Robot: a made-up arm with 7 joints. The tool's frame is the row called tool.
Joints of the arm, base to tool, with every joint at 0 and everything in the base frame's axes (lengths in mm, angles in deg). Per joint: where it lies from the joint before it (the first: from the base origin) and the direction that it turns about. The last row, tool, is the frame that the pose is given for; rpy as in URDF.
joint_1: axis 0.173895 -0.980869 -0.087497 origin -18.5 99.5 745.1
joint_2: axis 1 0 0 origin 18.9 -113 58.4
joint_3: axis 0.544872 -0.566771 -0.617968 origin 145.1 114 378.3
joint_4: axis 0 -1 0 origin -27.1 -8.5 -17.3
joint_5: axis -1 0 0 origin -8.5 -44.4 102.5
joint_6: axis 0 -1 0 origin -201.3 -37.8 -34.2
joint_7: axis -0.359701 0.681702 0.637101 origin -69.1 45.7 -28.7
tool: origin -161.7 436.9 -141.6 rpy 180 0 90
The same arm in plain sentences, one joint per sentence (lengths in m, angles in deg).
The arm has seven revolute joints in a row. What follows holds with every joint at zero, and every direction is one of the base frame's.
The first joint lies 0.0185 m along -x and 0.0995 m along +y and 0.7451 m along +z from the base frame's origin and turns about the direction (0.173895, -0.980869, -0.087497).
The second joint lies 0.0189 m along +x and 0.1130 m along -y and 0.0584 m along +z from the first joint and turns about +x.
The third joint lies 0.1451 m along +x and 0.1140 m along +y and 0.3783 m along +z from the second joint and turns about the direction (0.544872, -0.566771, -0.617968).
The fourth joint lies 0.0271 m along -x and 0.0085 m along -y and 0.0173 m along -z from the third joint and turns about -y.
The fifth joint lies 0.0085 m along -x and 0.0444 m along -y and 0.1025 m along +z from the fourth joint and turns about -x.
The sixth joint lies 0.2013 m along -x and 0.0378 m along -y and 0.0342 m along -z from the fifth joint and turns about -y.
The seventh joint lies 0.0691 m along -x and 0.0457 m along +y and 0.0287 m along -z from the sixth joint and turns about the direction (-0.359701, 0.681702, 0.637101).
The tool frame, which is the frame that the pose is given for, lies 0.1617 m along -x and 0.4369 m along +y and 0.1416 m along -z from the seventh joint; its axes are the base frame's turned by roll 180.00, pitch 0.00 and yaw 90.00 deg (as in URDF: about the fixed x, then y, then z).

